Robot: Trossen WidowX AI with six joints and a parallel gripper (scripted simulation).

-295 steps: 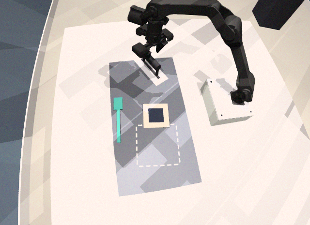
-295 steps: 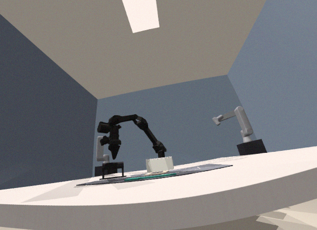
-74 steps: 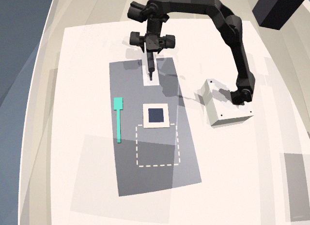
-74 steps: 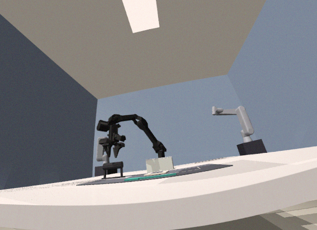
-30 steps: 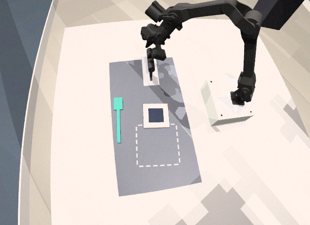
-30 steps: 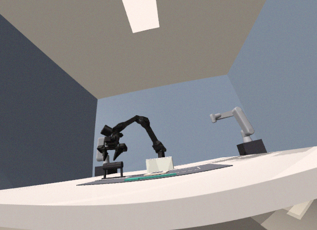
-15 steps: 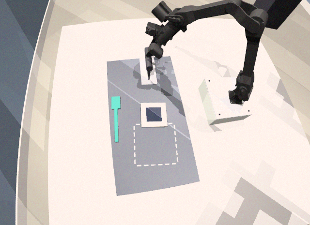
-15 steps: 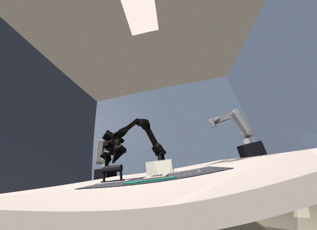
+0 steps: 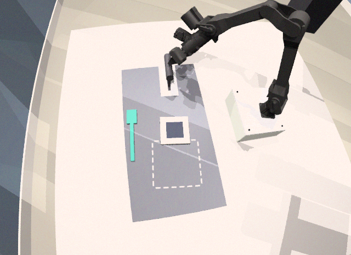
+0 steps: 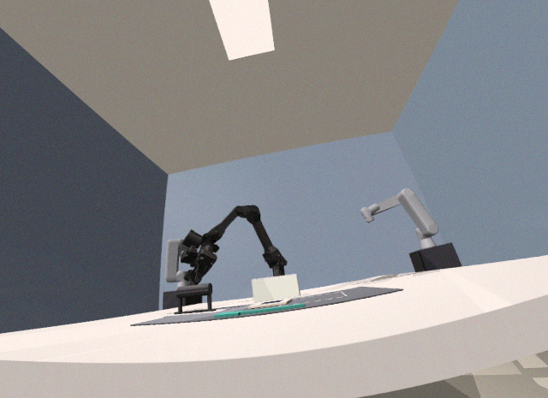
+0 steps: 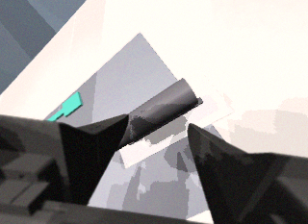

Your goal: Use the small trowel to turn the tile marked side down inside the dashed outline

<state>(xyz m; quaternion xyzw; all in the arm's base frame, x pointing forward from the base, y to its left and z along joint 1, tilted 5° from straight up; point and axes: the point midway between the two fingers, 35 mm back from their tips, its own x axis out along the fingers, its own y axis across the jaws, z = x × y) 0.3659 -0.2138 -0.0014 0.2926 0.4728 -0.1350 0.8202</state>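
The dark-handled float lies 5 cm below my gripper tip, 4 cm to the left of it and 1 cm ahead of it. Also, from my gripper tip: teal trowel: 27 cm to the left, 15 cm ahead, 8 cm below; then tile: 28 cm to the left, 8 cm below, 2 cm behind.
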